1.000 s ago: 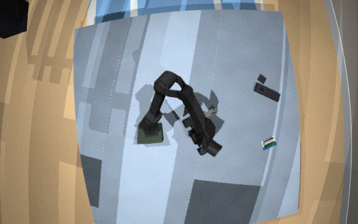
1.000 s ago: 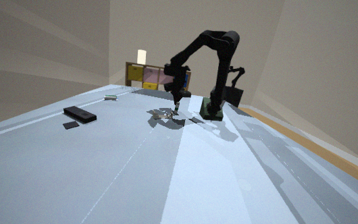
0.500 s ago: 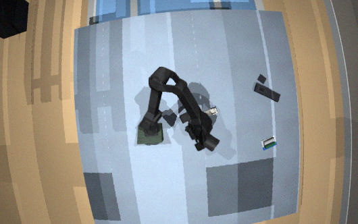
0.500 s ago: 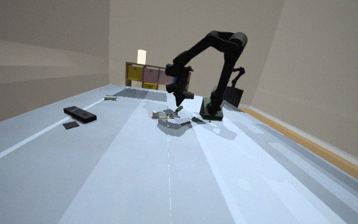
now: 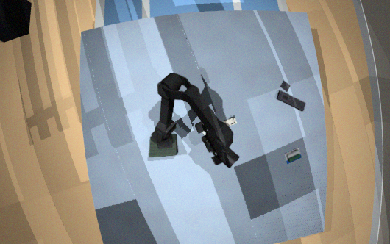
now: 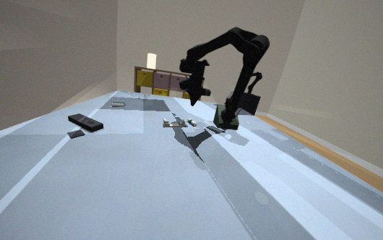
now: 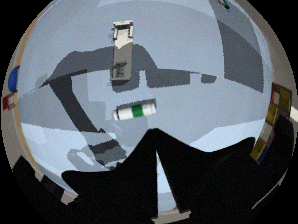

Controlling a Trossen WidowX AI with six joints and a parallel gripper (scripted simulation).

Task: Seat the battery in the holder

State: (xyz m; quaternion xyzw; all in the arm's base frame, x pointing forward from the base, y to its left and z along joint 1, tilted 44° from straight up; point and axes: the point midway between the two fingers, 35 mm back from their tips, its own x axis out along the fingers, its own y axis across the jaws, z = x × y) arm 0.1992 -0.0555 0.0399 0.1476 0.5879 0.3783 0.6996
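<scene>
My gripper tip is now 10 mm past the battery, 20 mm to the right of it and 80 mm above it. Also, from my gripper tip: small black square (420 mm ahead, 210 mm to the left, 90 mm below); then white box (420 mm ahead, 150 mm to the right, 80 mm below); then black bar (440 mm ahead, 130 mm to the left, 80 mm below).
</scene>
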